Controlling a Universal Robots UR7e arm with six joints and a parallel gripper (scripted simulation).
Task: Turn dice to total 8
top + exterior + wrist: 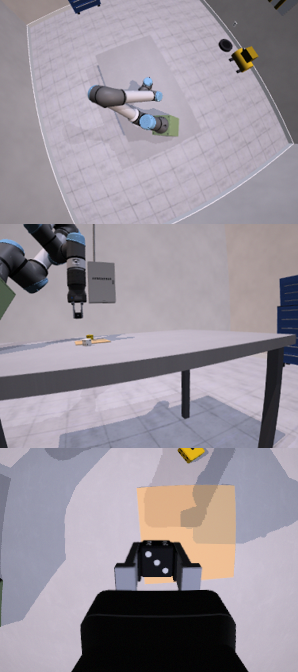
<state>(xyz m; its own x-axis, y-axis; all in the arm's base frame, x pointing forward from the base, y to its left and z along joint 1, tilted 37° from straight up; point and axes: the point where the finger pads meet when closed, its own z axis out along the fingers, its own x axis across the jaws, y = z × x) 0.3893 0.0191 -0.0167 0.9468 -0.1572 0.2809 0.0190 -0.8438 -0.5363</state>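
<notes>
My hand is 12 cm above the mat and 5 cm short of it. The rest, counted from my hand: white die (11 cm to the right, 11 cm below, 3 cm ahead); yellow die (12 cm to the left, 11 cm below, 5 cm ahead).
</notes>
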